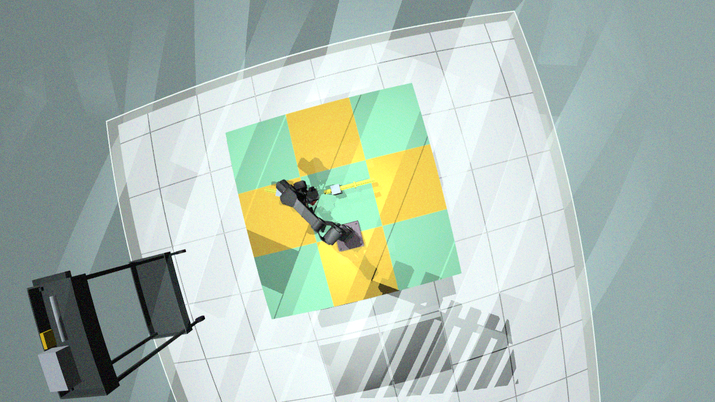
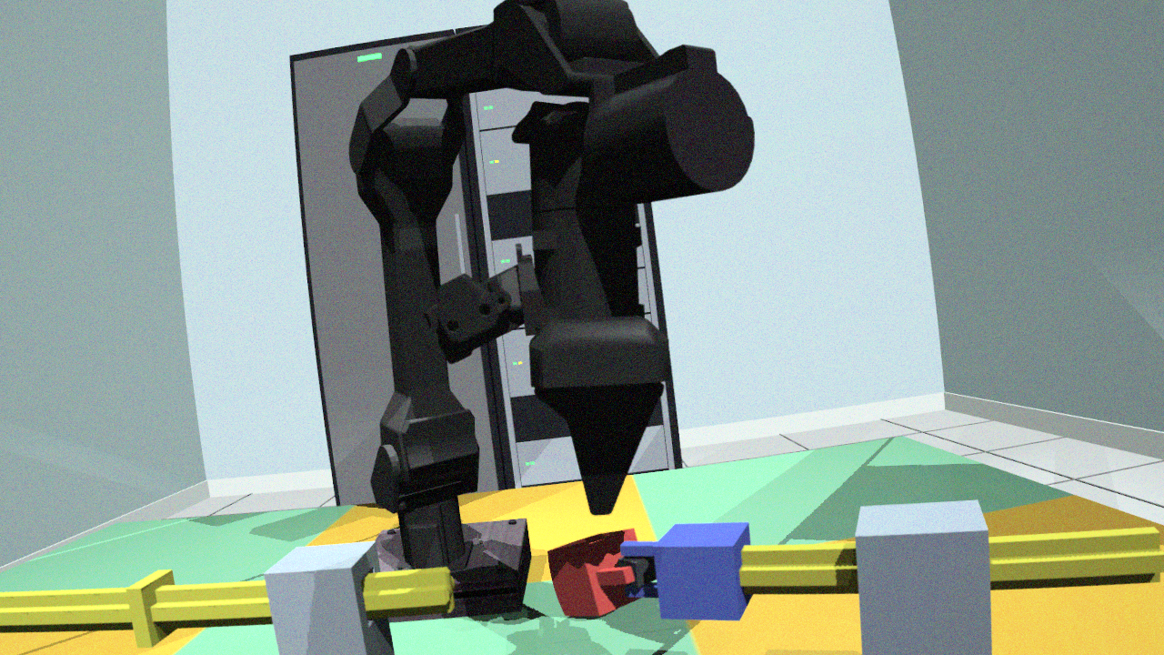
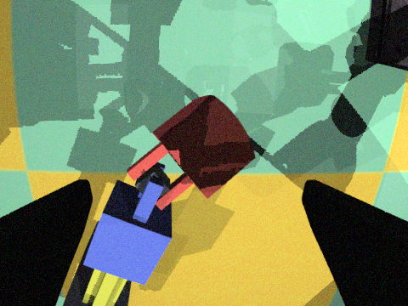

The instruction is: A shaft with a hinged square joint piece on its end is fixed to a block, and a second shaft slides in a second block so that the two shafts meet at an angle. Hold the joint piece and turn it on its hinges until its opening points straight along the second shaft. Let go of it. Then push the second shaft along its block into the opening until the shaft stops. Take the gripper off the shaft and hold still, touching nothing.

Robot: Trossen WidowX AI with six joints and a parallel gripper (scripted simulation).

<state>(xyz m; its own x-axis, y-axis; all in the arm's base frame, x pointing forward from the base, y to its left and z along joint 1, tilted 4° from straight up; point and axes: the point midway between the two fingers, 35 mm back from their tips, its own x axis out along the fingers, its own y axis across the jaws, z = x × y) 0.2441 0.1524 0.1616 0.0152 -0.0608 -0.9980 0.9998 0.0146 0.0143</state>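
Right now my gripper tip is 5 cm above the red square joint piece.
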